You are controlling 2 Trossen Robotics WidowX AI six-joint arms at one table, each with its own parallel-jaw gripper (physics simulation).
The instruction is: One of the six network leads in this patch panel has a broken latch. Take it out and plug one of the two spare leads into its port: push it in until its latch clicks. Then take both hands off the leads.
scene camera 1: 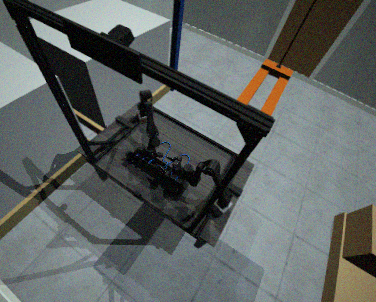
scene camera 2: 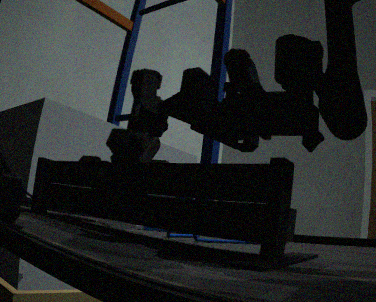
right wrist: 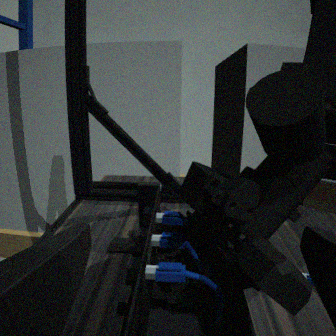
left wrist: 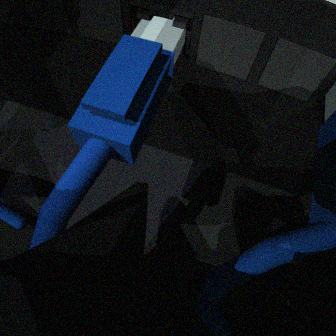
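Pixels of known places: left gripper, fingertip midpoint: (right wrist: 172, 292) (left wrist: 190, 196); right gripper, fingertip midpoint: (scene camera 1: 162, 161) (scene camera 2: 175, 117) (right wrist: 199, 237); left arm's base, origin of the base link: (scene camera 1: 143, 113) (right wrist: 331, 175); right arm's base, origin of the base link: (scene camera 1: 222, 203).
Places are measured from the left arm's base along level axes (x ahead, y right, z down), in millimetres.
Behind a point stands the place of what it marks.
Observation:
The dark patch panel (scene camera 1: 142, 163) @(y 137, x 469, z 24 mm) (scene camera 2: 187, 192) @(y 10, x 649, z -2 mm) (right wrist: 147, 213) stands across the table with blue network leads plugged into it. In the left wrist view a blue plug (left wrist: 120, 90) @(y 86, x 494, z -26 mm) with a pale tip sits in a port, and two grey ports (left wrist: 230, 47) @(y 116, x 496, z -21 mm) to its right hold no plug. Three blue plugs (right wrist: 168, 271) @(y 87, x 503, z -22 mm) show side by side in the right wrist view. My left gripper (scene camera 1: 155, 152) (scene camera 2: 133, 144) hovers just above the leads, partly open and holding nothing. My right gripper (scene camera 1: 178, 164) is wide open and holds nothing, beside the panel's right end.
A black frame (scene camera 1: 205, 93) @(y 60, x 920, z -970 mm) of posts and beams spans the table. Blue cable loops (scene camera 1: 166, 150) @(y -85, x 401, z 62 mm) rise behind the panel, and a blue cable (scene camera 2: 214, 239) @(y -102, x 498, z 65 mm) lies on the table under it. Another blue cable (left wrist: 287, 245) @(y 96, x 454, z -17 mm) crosses the lower right of the left wrist view.

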